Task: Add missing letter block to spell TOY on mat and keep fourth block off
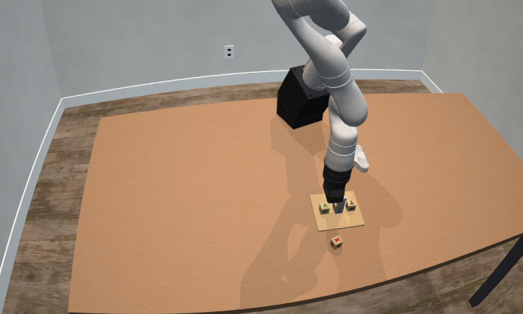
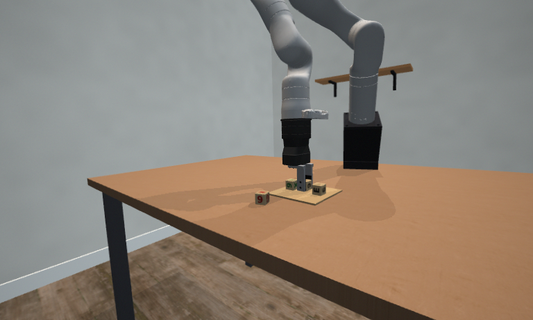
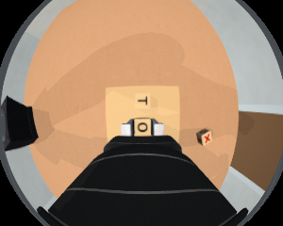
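My hand is 1 cm above the O block. From my hand the other things lie so: tan mat (2 cm below).
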